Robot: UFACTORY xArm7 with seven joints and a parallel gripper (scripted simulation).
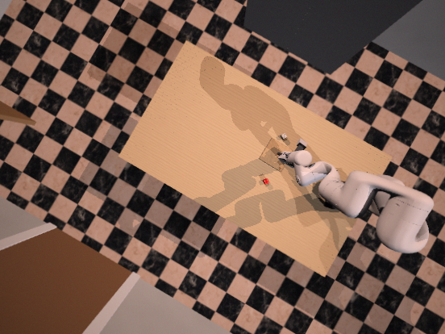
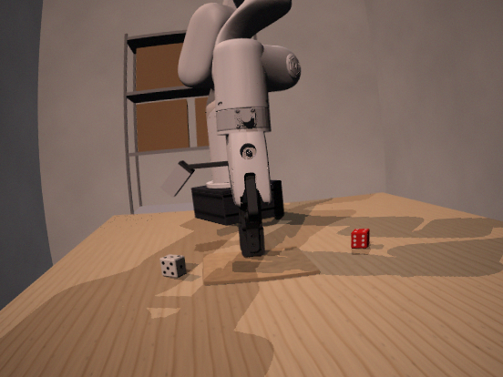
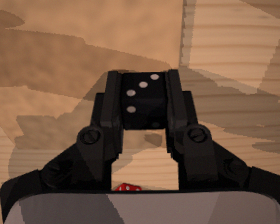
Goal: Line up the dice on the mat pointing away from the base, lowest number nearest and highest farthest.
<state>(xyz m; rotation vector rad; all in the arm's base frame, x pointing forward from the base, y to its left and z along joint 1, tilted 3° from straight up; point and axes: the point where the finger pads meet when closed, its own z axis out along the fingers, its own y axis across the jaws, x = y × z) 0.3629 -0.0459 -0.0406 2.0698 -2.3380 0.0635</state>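
Now: the black die 1 cm below my hand. From my hand the other things lie so: white die (6 cm ahead, 12 cm to the right, 1 cm below); thin mat (5 cm ahead, 1 cm to the right, 2 cm below); red die (4 cm ahead, 16 cm to the left, 1 cm below).
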